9 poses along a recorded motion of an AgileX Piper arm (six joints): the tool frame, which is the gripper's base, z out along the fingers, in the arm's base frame.
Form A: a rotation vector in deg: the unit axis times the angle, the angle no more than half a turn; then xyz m.
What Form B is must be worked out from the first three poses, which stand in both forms.
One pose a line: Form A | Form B
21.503 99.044 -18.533 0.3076 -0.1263 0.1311 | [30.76 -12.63 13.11], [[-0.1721 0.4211 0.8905], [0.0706 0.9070 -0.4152], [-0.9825 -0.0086 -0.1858]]
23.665 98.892 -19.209 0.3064 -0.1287 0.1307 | [30.64 -12.87 13.07], [[-0.1687 0.4500 0.8770], [0.0890 0.8930 -0.4411], [-0.9816 0.0036 -0.1907]]
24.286 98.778 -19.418 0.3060 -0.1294 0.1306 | [30.60 -12.94 13.06], [[-0.1665 0.4584 0.8730], [0.0938 0.8887 -0.4488], [-0.9816 0.0072 -0.1910]]
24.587 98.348 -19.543 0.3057 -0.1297 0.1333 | [30.57 -12.97 13.33], [[-0.1593 0.4631 0.8719], [0.0946 0.8863 -0.4534], [-0.9827 0.0102 -0.1850]]
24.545 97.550 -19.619 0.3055 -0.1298 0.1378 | [30.55 -12.98 13.78], [[-0.1464 0.4642 0.8736], [0.0903 0.8857 -0.4554], [-0.9851 0.0122 -0.1716]]
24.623 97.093 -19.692 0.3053 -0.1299 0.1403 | [30.53 -12.99 14.03], [[-0.1390 0.4661 0.8738], [0.0888 0.8846 -0.4577], [-0.9863 0.0140 -0.1643]]
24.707 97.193 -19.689 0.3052 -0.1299 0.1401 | [30.52 -12.99 14.01], [[-0.1405 0.4668 0.8731], [0.0902 0.8842 -0.4582], [-0.9860 0.0144 -0.1663]]
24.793 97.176 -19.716 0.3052 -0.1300 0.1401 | [30.52 -13.00 14.01], [[-0.1402 0.4679 0.8726], [0.0909 0.8836 -0.4593], [-0.9859 0.0149 -0.1664]]
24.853 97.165 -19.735 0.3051 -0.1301 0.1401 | [30.51 -13.01 14.01], [[-0.1400 0.4687 0.8722], [0.0913 0.8832 -0.4600], [-0.9859 0.0153 -0.1664]]
